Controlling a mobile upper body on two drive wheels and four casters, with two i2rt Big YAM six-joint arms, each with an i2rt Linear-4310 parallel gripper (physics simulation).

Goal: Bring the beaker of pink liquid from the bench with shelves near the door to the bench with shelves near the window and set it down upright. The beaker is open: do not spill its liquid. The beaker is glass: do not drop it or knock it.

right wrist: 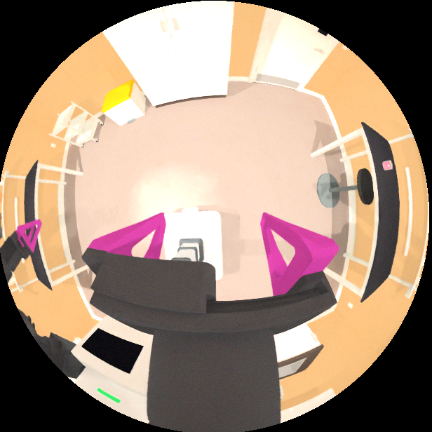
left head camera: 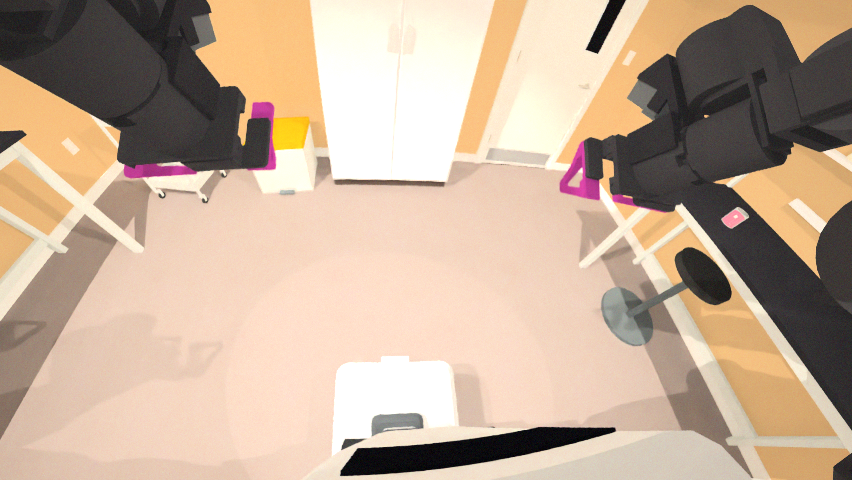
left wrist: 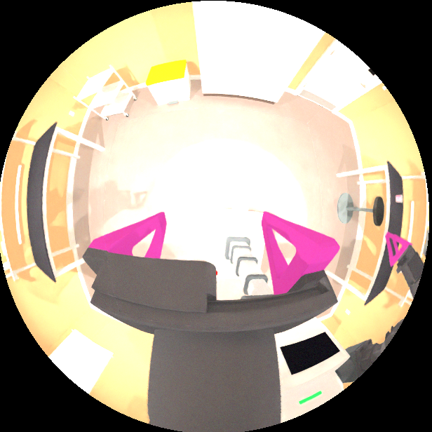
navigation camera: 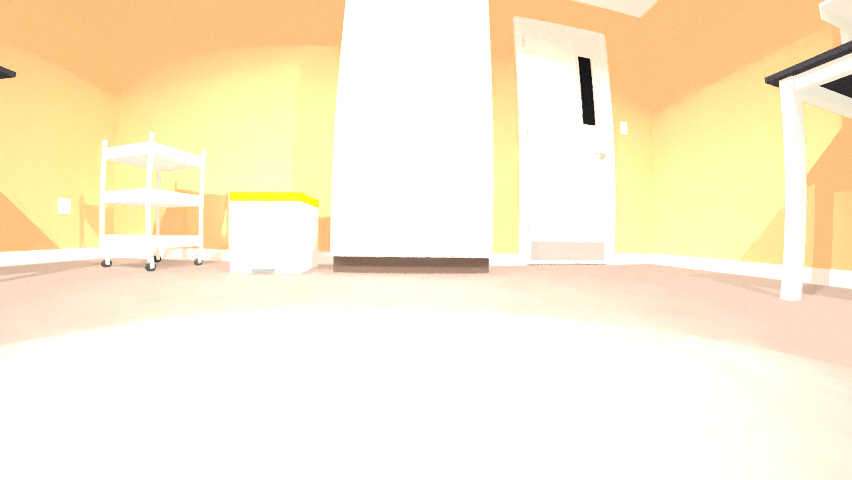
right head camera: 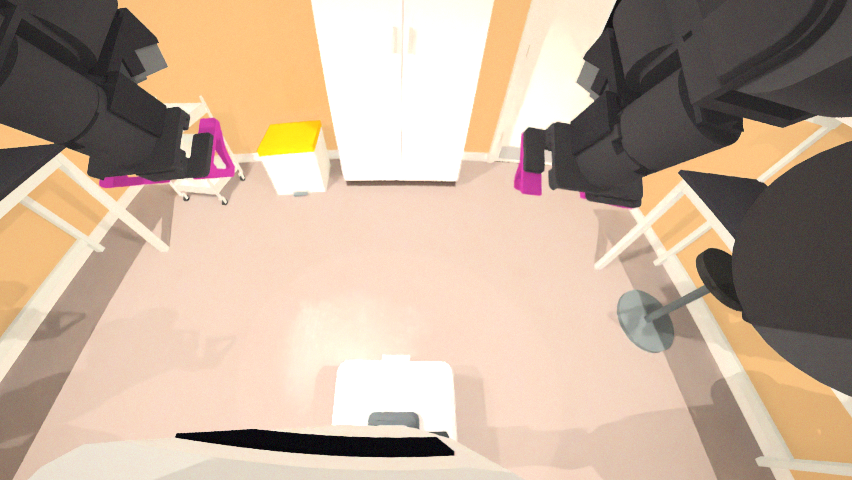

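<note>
The beaker of pink liquid (left head camera: 734, 218) (left wrist: 399, 198) (right wrist: 387, 165) stands on the dark top of the bench (left head camera: 769, 262) (right head camera: 721, 196) (right wrist: 385, 225) at the right, on the door's side. It does not show in the right head camera, where my right arm covers much of that bench. Another dark-topped bench (left head camera: 8, 138) (right head camera: 23, 169) (left wrist: 36, 200) (right wrist: 31, 195) is at the far left; no window shows. My left gripper (left head camera: 211, 152) (right head camera: 172, 163) (left wrist: 213, 216) is open and empty, high over the floor. My right gripper (left head camera: 611, 187) (right head camera: 566, 186) (right wrist: 212, 217) is open and empty, apart from the beaker.
A stool (left head camera: 702, 275) (right head camera: 643, 321) (right wrist: 366, 186) stands at the front edge of the right bench. A tall white cabinet (left head camera: 357, 89) (navigation camera: 411, 149), a white door (left head camera: 539, 101) (navigation camera: 563, 196), a yellow-topped bin (right head camera: 292, 137) (navigation camera: 274, 232) and a wheeled cart (navigation camera: 149, 196) stand ahead.
</note>
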